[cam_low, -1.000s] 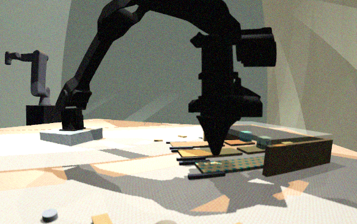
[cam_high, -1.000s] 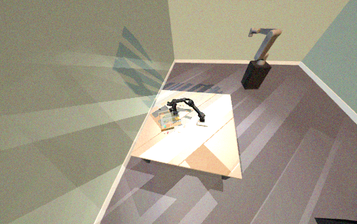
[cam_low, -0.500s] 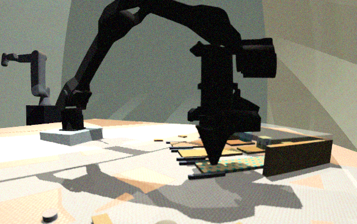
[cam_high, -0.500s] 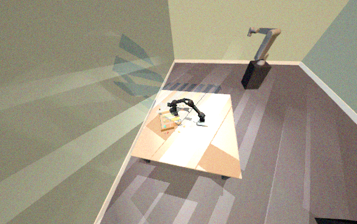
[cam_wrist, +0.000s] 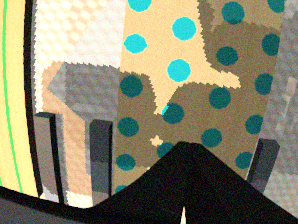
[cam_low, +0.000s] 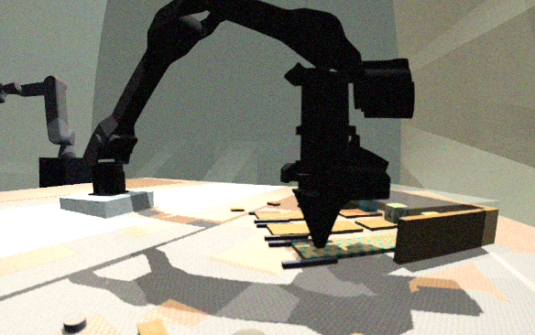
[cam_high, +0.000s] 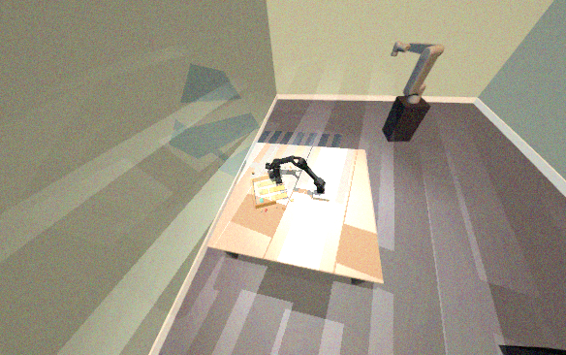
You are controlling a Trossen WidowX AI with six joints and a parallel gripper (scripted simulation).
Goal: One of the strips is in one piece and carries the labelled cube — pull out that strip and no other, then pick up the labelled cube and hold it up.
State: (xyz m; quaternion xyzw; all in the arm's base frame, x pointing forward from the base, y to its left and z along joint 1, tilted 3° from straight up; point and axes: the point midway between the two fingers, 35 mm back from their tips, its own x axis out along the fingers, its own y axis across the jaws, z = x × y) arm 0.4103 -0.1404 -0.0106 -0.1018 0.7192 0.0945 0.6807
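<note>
Now: the dotted strip 9 cm ahead of my gripper tip and 3 cm to the left of it.
</note>
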